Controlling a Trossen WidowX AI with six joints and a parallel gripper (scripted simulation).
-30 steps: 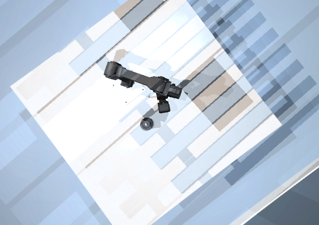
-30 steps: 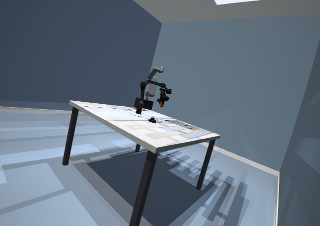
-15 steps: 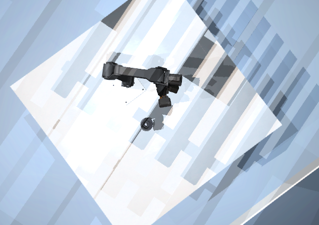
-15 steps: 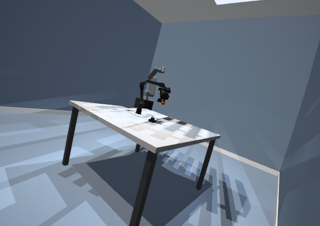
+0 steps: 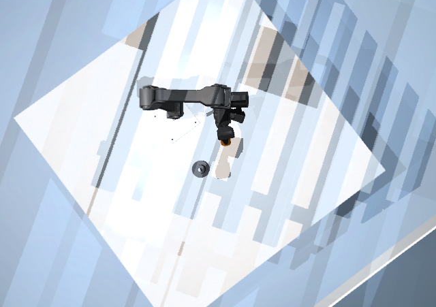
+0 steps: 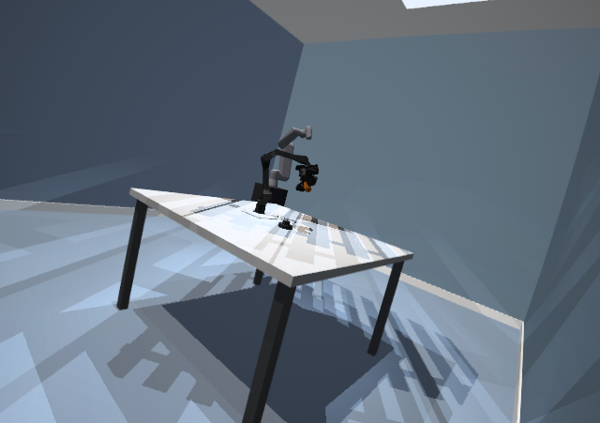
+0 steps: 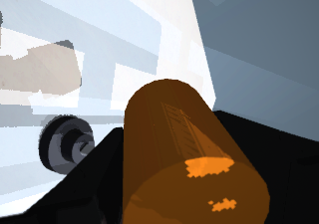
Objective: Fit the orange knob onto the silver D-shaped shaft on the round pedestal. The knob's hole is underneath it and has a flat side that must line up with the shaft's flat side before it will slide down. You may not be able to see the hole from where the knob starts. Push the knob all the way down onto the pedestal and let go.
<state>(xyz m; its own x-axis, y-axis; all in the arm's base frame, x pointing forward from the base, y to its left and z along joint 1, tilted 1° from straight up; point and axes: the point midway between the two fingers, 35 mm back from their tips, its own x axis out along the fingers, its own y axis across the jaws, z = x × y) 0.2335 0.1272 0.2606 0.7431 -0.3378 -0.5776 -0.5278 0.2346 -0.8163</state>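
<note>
Right now my gripper tip is 3 cm past the orange knob, 2 cm below it and 1 cm to the right of it. From my gripper tip the other things lie so: dark round pedestal: 22 cm below, 17 cm to the right, 4 cm ahead.
</note>
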